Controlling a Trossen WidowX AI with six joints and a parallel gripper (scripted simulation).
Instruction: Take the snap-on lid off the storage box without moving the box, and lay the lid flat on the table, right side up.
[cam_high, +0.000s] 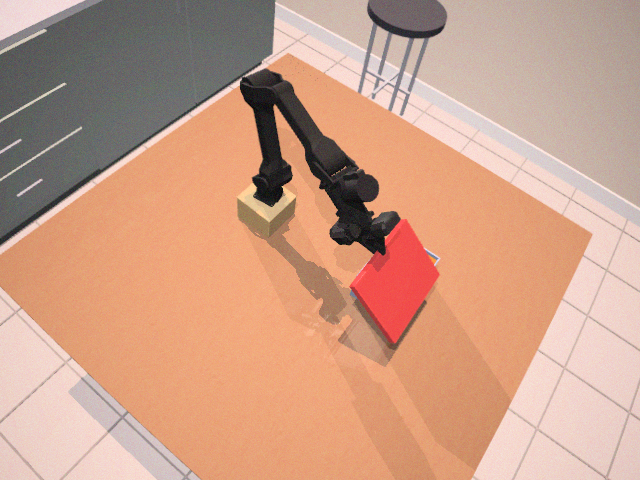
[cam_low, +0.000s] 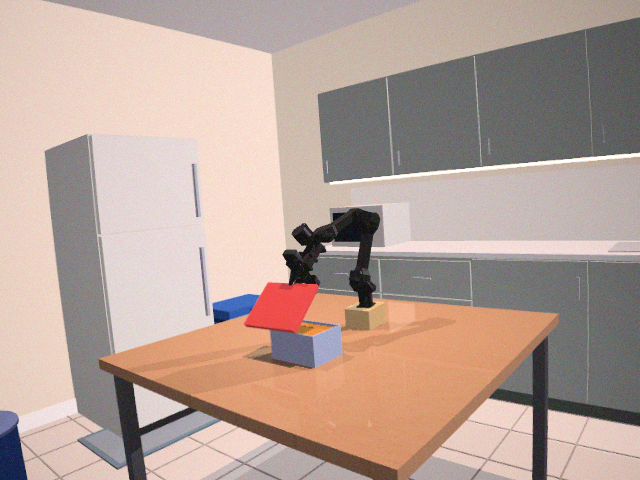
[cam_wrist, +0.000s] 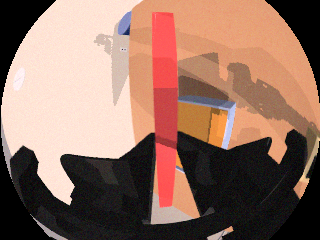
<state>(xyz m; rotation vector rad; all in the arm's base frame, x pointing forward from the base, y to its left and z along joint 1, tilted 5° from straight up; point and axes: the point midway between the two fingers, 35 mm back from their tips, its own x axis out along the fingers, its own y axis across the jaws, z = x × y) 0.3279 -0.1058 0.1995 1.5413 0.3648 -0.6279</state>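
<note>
The red lid is 7 cm ahead of my gripper tip, 1 cm to the right of it and 5 cm below it. Also, from my gripper tip: storage box 5 cm ahead, 8 cm to the left, 18 cm below.
</note>
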